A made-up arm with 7 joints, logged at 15 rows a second.
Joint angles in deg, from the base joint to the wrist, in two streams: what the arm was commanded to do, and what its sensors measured. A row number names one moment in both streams.
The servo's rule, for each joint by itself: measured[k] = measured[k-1] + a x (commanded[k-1-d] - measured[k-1]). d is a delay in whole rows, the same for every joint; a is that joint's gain. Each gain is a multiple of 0.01, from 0.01 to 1. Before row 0 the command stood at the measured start. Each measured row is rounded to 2 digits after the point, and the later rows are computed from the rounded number. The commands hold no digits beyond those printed.
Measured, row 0:
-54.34, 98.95, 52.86, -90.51, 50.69, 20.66, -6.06
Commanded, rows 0 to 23:
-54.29, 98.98, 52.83, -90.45, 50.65, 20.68, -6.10
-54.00, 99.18, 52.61, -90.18, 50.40, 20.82, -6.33
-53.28, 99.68, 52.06, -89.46, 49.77, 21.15, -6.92
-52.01, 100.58, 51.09, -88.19, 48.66, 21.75, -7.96
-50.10, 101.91, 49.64, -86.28, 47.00, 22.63, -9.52
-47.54, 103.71, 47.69, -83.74, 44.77, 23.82, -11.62
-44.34, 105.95, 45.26, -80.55, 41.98, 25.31, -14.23
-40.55, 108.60, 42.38, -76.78, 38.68, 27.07, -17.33
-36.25, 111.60, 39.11, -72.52, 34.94, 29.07, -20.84
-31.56, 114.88, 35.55, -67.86, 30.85, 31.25, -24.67
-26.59, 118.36, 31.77, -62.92, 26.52, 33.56, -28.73
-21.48, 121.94, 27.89, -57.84, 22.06, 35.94, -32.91
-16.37, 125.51, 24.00, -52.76, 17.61, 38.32, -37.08
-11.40, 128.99, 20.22, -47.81, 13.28, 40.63, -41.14
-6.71, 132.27, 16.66, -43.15, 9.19, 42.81, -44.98
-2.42, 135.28, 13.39, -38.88, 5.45, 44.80, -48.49
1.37, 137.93, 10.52, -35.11, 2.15, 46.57, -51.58
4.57, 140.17, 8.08, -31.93, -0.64, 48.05, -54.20
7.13, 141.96, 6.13, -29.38, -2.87, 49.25, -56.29
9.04, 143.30, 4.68, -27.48, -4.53, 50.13, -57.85
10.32, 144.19, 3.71, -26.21, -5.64, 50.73, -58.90
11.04, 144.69, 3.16, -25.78, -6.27, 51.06, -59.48
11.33, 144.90, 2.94, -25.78, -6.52, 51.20, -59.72
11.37, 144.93, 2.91, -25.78, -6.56, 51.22, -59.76
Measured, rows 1 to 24:
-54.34, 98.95, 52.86, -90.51, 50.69, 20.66, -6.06
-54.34, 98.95, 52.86, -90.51, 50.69, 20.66, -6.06
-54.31, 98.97, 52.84, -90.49, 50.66, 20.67, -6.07
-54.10, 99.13, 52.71, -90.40, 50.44, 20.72, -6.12
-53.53, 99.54, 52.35, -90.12, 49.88, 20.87, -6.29
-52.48, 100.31, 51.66, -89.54, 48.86, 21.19, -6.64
-50.84, 101.49, 50.55, -88.56, 47.30, 21.71, -7.24
-48.56, 103.13, 48.98, -87.11, 45.17, 22.47, -8.16
-45.65, 105.22, 46.93, -85.14, 42.49, 23.49, -9.43
-42.13, 107.72, 44.43, -82.63, 39.29, 24.78, -11.09
-38.07, 110.59, 41.50, -79.60, 35.64, 26.32, -13.14
-33.58, 113.76, 38.23, -76.08, 31.62, 28.09, -15.56
-28.76, 117.16, 34.68, -72.13, 27.34, 30.06, -18.33
-23.74, 120.70, 30.95, -67.84, 22.90, 32.18, -21.39
-18.65, 124.26, 27.13, -63.32, 18.46, 34.39, -24.68
-13.65, 127.76, 23.33, -58.67, 14.11, 36.64, -28.14
-8.86, 131.10, 19.66, -54.01, 9.98, 38.86, -31.68
-4.42, 134.19, 16.21, -49.47, 6.17, 41.00, -35.21
-0.42, 136.96, 13.08, -45.16, 2.79, 43.01, -38.65
3.02, 139.34, 10.33, -41.19, -0.09, 44.82, -41.92
5.86, 141.28, 8.02, -37.65, -2.43, 46.41, -44.94
8.05, 142.77, 6.18, -34.60, -4.19, 47.75, -47.65
9.62, 143.82, 4.82, -32.08, -5.41, 48.82, -50.01
10.60, 144.46, 3.91, -30.19, -6.13, 49.63, -52.00
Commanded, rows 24 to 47:
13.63, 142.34, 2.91, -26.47, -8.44, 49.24, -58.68
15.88, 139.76, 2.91, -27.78, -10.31, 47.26, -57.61
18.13, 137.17, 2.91, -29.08, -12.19, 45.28, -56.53
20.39, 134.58, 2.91, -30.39, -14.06, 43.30, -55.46
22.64, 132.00, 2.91, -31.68, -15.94, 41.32, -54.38
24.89, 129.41, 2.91, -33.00, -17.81, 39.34, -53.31
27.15, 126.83, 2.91, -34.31, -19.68, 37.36, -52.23
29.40, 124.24, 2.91, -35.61, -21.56, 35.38, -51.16
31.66, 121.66, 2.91, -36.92, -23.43, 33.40, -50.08
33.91, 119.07, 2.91, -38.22, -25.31, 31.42, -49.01
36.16, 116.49, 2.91, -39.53, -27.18, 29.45, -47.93
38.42, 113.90, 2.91, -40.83, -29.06, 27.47, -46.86
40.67, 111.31, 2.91, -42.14, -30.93, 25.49, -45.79
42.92, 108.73, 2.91, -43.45, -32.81, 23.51, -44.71
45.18, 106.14, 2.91, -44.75, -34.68, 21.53, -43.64
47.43, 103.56, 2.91, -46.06, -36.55, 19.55, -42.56
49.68, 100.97, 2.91, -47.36, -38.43, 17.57, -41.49
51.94, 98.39, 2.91, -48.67, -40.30, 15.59, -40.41
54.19, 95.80, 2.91, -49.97, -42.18, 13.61, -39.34
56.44, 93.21, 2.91, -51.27, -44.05, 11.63, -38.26
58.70, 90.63, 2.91, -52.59, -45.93, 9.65, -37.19
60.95, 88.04, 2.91, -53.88, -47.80, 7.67, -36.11
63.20, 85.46, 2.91, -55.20, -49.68, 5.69, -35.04
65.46, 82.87, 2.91, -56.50, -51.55, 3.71, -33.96
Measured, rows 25 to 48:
11.10, 144.79, 3.38, -28.87, -6.46, 50.20, -53.62
11.29, 144.89, 3.12, -27.94, -6.54, 50.57, -54.91
12.90, 143.00, 3.00, -27.50, -8.14, 50.09, -55.70
14.96, 140.60, 2.95, -27.58, -9.96, 49.07, -56.10
17.15, 138.06, 2.93, -28.03, -11.83, 47.71, -56.19
19.39, 135.48, 2.92, -28.74, -13.70, 46.12, -56.04
21.63, 132.90, 2.91, -29.62, -15.58, 44.39, -55.69
23.88, 130.32, 2.91, -30.63, -17.45, 42.57, -55.19
26.14, 127.74, 2.91, -31.73, -19.32, 40.69, -54.57
28.39, 125.15, 2.91, -32.89, -21.20, 38.78, -53.85
30.65, 122.57, 2.91, -34.10, -23.07, 36.84, -53.06
32.90, 119.98, 2.91, -35.34, -24.95, 34.89, -52.21
35.15, 117.40, 2.91, -36.60, -26.82, 32.93, -51.31
37.41, 114.81, 2.91, -37.87, -28.70, 30.96, -50.38
39.66, 112.22, 2.91, -39.15, -30.57, 28.99, -49.42
41.91, 109.64, 2.91, -40.44, -32.45, 27.02, -48.43
44.17, 107.05, 2.91, -41.73, -34.32, 25.04, -47.42
46.42, 104.47, 2.91, -43.03, -36.19, 23.06, -46.40
48.67, 101.88, 2.91, -44.33, -38.07, 21.08, -45.37
50.93, 99.30, 2.91, -45.63, -39.94, 19.10, -44.33
53.18, 96.71, 2.91, -46.93, -41.82, 17.12, -43.28
55.43, 94.12, 2.91, -48.23, -43.69, 15.14, -42.23
57.69, 91.54, 2.91, -49.54, -45.57, 13.16, -41.17
59.94, 88.95, 2.91, -50.84, -47.44, 11.18, -40.11

